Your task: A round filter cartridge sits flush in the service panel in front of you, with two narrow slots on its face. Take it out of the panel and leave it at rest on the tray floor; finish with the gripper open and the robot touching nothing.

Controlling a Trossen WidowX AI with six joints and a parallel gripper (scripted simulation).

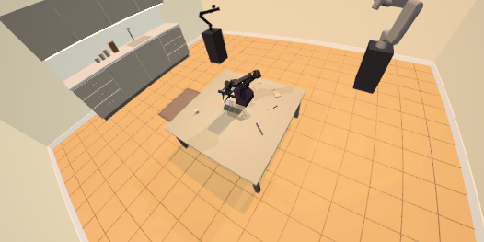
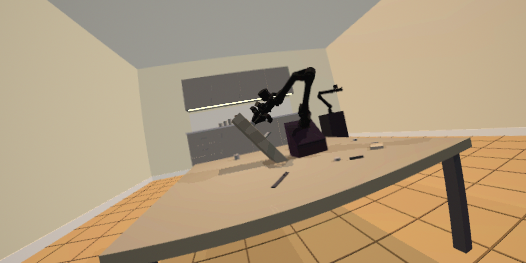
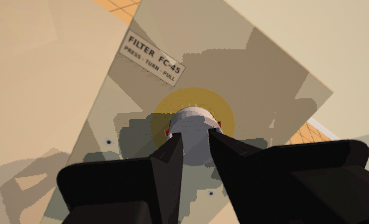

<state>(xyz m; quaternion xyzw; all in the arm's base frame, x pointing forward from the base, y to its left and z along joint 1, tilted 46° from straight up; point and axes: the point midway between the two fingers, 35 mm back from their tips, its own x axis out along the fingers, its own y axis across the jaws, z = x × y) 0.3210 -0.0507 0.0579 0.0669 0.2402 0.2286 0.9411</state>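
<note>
The service panel lies 90 mm below my gripper tip and 20 mm behind it. The rest, counted from my gripper tip: white cylinder 420 mm to the right, 240 mm below, 120 mm ahead; then round filter cartridge 10 mm below, 10 mm ahead; then tray 400 mm behind, 290 mm to the right, 250 mm below.
</note>
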